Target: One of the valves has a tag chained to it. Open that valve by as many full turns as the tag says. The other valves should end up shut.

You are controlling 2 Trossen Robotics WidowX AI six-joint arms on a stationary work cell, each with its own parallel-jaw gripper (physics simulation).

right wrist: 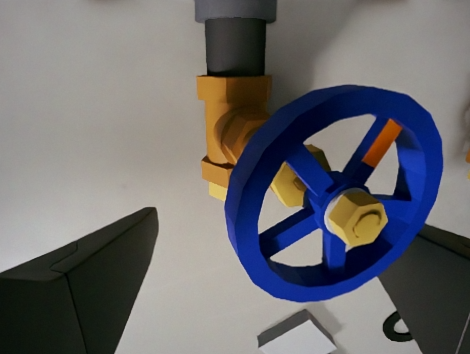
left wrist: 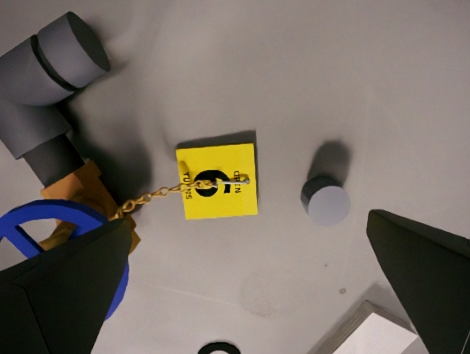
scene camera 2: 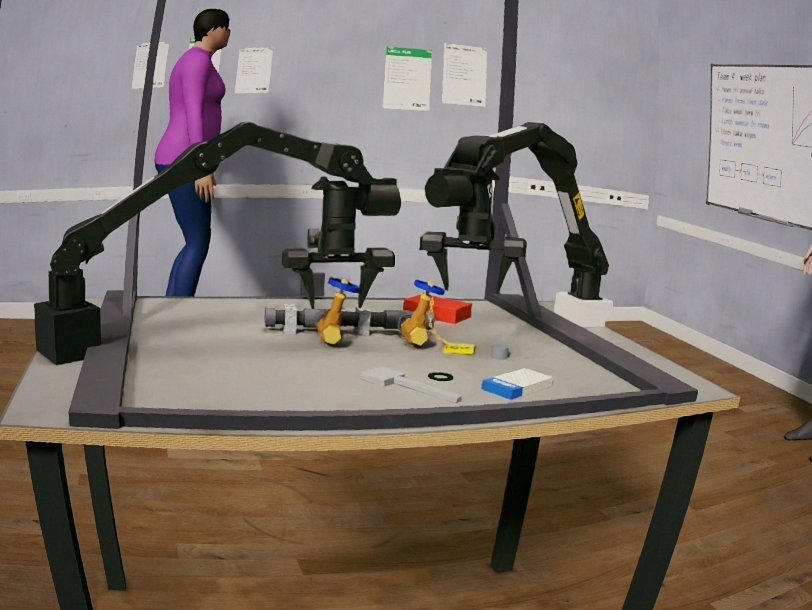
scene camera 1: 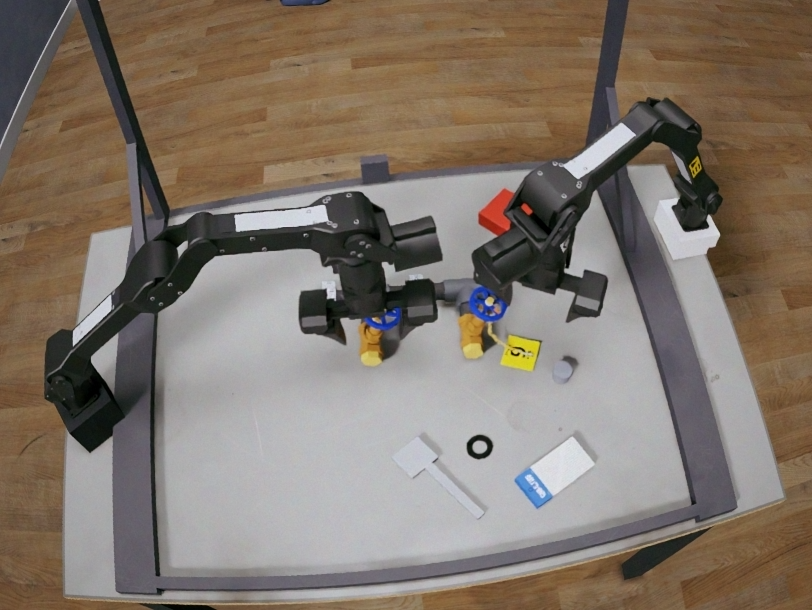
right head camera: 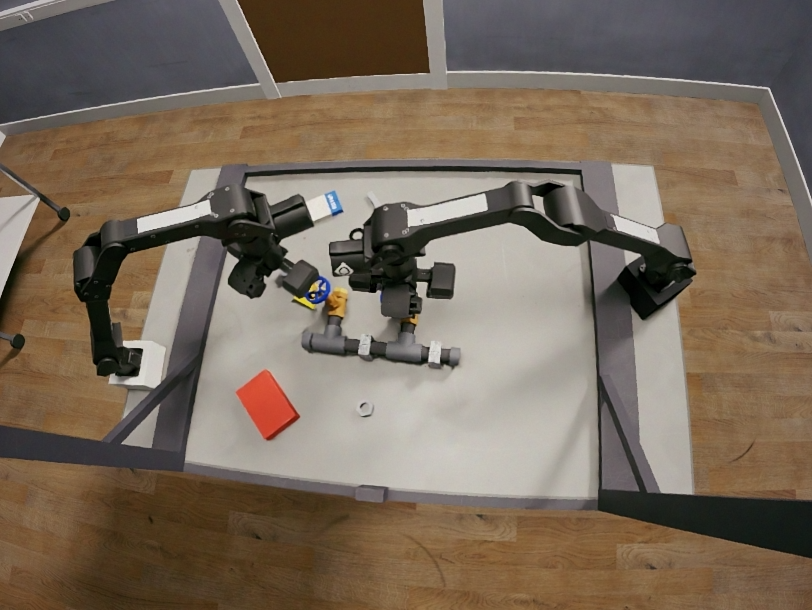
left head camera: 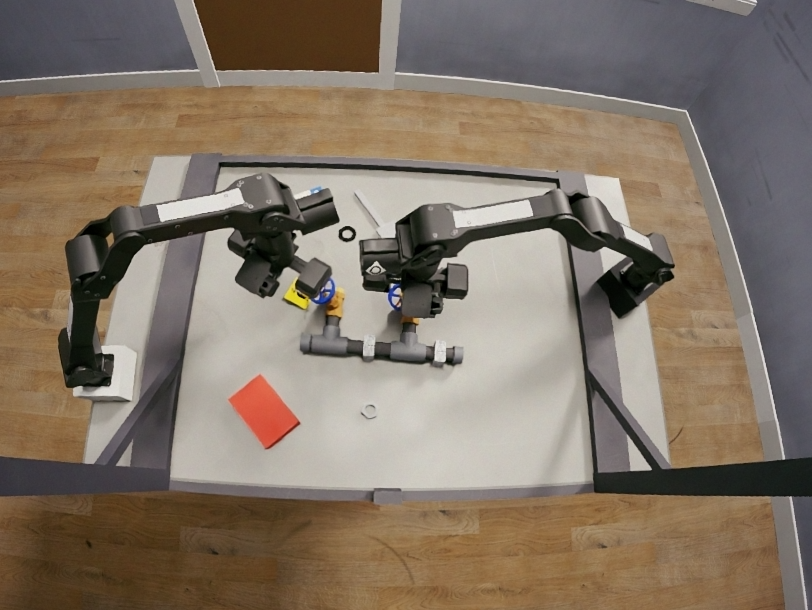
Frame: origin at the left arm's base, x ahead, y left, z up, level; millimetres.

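Seen in the pictures: left gripper, fingertip midpoint: [left wrist: 249, 226] [scene camera 2: 472, 292] [scene camera 1: 538, 311] [right head camera: 285, 278] [left head camera: 283, 277]; right gripper, fingertip midpoint: [right wrist: 255, 216] [scene camera 2: 336, 308] [scene camera 1: 373, 340]; left arm's base at its link origin: [scene camera 2: 585, 297] [scene camera 1: 690, 217] [right head camera: 129, 362] [left head camera: 98, 370]; right arm's base at its link origin: [scene camera 2: 66, 305] [scene camera 1: 78, 395] [right head camera: 660, 273] [left head camera: 637, 276].
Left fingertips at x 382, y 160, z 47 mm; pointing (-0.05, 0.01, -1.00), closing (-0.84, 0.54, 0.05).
Offsets run from my left fingertips to a thing's top centre. "spot": to the spot under its first point.
The tagged valve @[spot: dx +95, dy -22, dz -53 mm] [scene camera 1: 471, 330] [scene camera 2: 417, 323] has a blue handwheel. A chain runs from it to a yellow tag @[spot: dx +24, dy +29, dz -98 mm] [scene camera 1: 521, 364] [left wrist: 242, 206] lying on the table. It reads OPEN, a large digit partly covered by the chain, and TURNS. My left gripper [scene camera 2: 473, 288] [left wrist: 249, 226] is open and empty above the tag, one finger near that handwheel. The other valve @[spot: dx +242, dy -38, dz -57 mm] [scene camera 2: 332, 320] [right wrist: 217, 125] has a blue handwheel @[spot: dx +246, dy -59, dz +13 mm] [right wrist: 242, 200] with an orange mark on one spoke. My right gripper [scene camera 2: 336, 305] [right wrist: 255, 216] is open, its fingers apart on either side of this handwheel, the rim overlapping one finger in the right wrist view.
A grey pipe @[spot: dx +228, dy -139, dz -61 mm] [left head camera: 406, 352] joins both valves. A red block @[dx -50, dy -238, dz -73 mm] [left head camera: 263, 411] and a nut @[dx +154, dy -242, dz -87 mm] [right head camera: 359, 409] lie near it. A grey cylinder @[dx -35, dy +62, dz -83 mm] [scene camera 1: 562, 370], a black ring @[dx +120, dy +148, dz -101 mm] [scene camera 1: 471, 451], a mallet-shaped tool @[dx +188, dy +195, dz -92 mm] [scene camera 1: 414, 457] and a blue-white box @[dx +20, dy +222, dz -88 mm] [scene camera 1: 564, 464] lie on the opposite side.
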